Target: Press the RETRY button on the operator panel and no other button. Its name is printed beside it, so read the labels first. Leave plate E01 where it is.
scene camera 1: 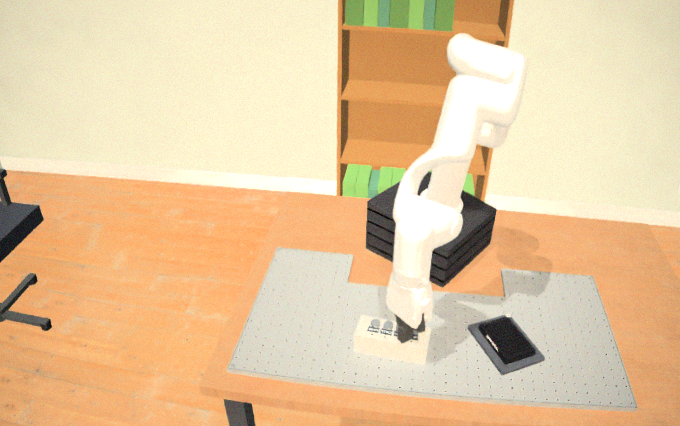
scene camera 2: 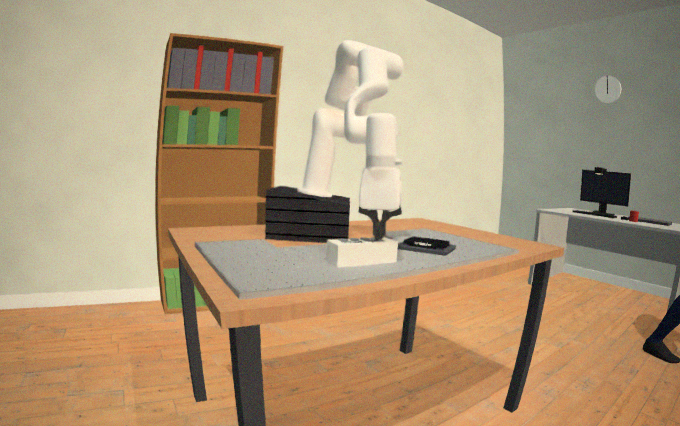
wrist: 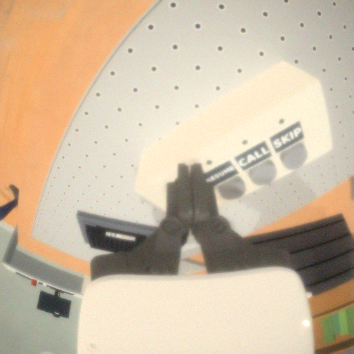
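Seen in the pictures: gripper, between the fingertips: (scene camera 1: 404,339) (scene camera 2: 379,238); arm's base, origin of its link: (scene camera 1: 441,203) (scene camera 2: 314,193).
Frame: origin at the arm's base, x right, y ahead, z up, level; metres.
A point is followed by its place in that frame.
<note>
The operator panel (scene camera 1: 386,348) @[x 0.013, y 0.502, z -0.101 m] (scene camera 2: 366,254) @[x 0.012, y 0.502, z -0.105 m] (wrist: 215,130) is a cream box with grey round buttons in a row. In the wrist view the labels read SKIP, CALL and RESUME, beside the SKIP button (wrist: 293,156), the CALL button (wrist: 262,171) and the RESUME button (wrist: 232,188). The RETRY label does not show; the fingers cover the panel's end past RESUME. My gripper (scene camera 1: 402,340) @[x -0.024, y 0.492, z -0.068 m] (scene camera 2: 379,239) @[x -0.024, y 0.492, z -0.068 m] (wrist: 187,177) is shut and empty, its tips at the panel top at that end; contact cannot be told. Black plate E01 (scene camera 1: 509,341) @[x -0.256, y 0.381, z -0.108 m] (scene camera 2: 426,242) @[x -0.231, y 0.396, z -0.105 m] (wrist: 112,241) lies on a dark grey holder, its print too blurred to read.
The panel and holder stand on a grey perforated mat (scene camera 1: 301,311) @[x 0.255, y 0.427, z -0.131 m] (scene camera 2: 240,270) @[x 0.318, y 0.511, z -0.131 m] (wrist: 165,75) on the wooden table (scene camera 1: 311,225) @[x 0.388, y 0.042, z -0.144 m] (scene camera 2: 301,308) @[x 0.224, y 0.695, z -0.155 m]. A black stacked base (scene camera 1: 383,235) @[x 0.134, y 0.121, z -0.068 m] (scene camera 2: 306,215) @[x 0.067, y 0.148, z -0.058 m] (wrist: 310,250) carries the arm at the back. A bookcase (scene camera 1: 339,125) (scene camera 2: 161,200) stands behind.
</note>
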